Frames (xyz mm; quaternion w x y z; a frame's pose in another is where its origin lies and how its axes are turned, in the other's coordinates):
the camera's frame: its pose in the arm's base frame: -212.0 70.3 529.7 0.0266 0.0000 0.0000 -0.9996
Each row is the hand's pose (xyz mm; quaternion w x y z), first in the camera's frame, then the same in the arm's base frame.
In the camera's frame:
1: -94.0 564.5 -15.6 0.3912 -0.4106 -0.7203 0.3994
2: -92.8 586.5 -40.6 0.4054 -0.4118 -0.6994 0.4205
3: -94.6 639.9 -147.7 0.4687 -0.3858 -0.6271 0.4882
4: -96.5 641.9 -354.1 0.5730 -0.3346 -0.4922 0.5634
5: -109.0 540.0 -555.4 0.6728 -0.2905 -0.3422 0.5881
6: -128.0 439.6 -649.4 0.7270 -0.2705 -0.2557 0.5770
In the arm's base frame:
1: -88.1 -488.4 514.1 0.4097 -0.7310 0.3913 -0.3804
2: -88.1 -510.4 489.1 0.4312 -0.7101 0.3931 -0.3941
3: -83.5 -563.7 382.0 0.5005 -0.6371 0.3690 -0.4555
4: -81.5 -565.6 175.6 0.5785 -0.5009 0.3214 -0.5578
5: -74.4 -463.1 -25.7 0.6058 -0.3498 0.2813 -0.6569
6: -60.8 -361.9 -119.7 0.5961 -0.2628 0.2636 -0.7114

